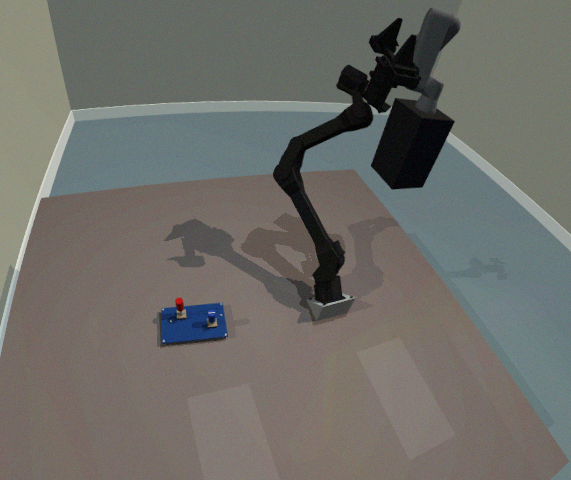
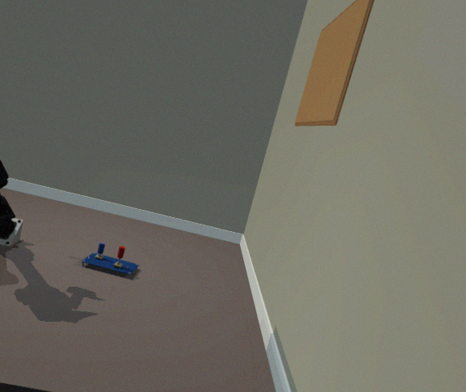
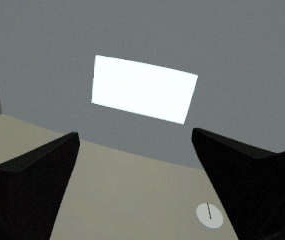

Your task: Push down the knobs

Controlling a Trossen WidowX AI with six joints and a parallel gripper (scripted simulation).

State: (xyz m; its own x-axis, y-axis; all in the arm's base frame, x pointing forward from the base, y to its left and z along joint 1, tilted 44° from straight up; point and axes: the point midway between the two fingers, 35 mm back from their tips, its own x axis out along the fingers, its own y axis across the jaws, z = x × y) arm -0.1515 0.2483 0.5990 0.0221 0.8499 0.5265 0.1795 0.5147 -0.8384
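My gripper tip is now 62 cm above the blue knob, 45 cm short of it and 22 cm to the right of it. From my gripper tip the other things lie so: red knob (61 cm below, 52 cm ahead, 18 cm to the left).
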